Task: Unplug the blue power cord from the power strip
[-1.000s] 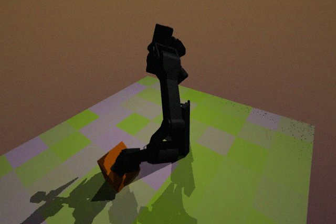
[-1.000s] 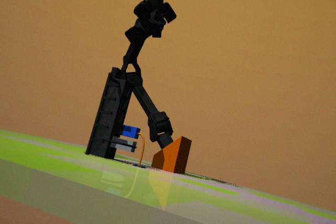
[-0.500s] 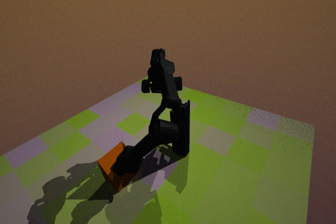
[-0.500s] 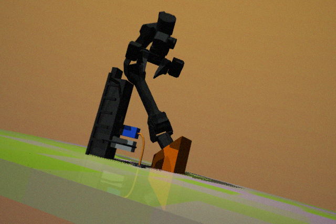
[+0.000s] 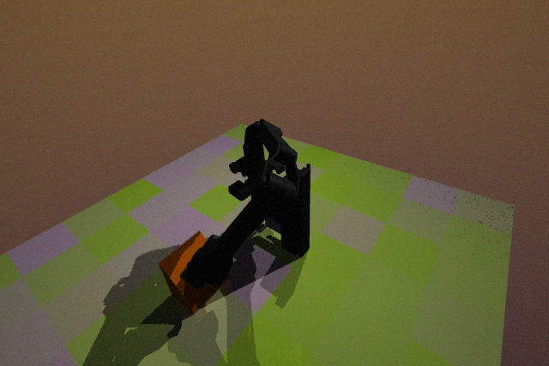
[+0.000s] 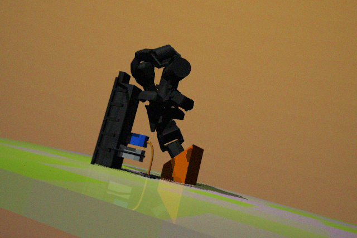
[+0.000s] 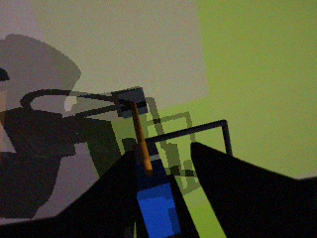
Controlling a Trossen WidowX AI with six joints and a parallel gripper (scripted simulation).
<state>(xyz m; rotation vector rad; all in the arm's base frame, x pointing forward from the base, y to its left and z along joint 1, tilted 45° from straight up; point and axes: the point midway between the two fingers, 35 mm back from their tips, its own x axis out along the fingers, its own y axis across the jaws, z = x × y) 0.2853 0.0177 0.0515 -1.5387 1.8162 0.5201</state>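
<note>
Right now the blue plug is 70 mm to the right of my gripper tip, 20 mm below it and 20 mm behind it.
</note>
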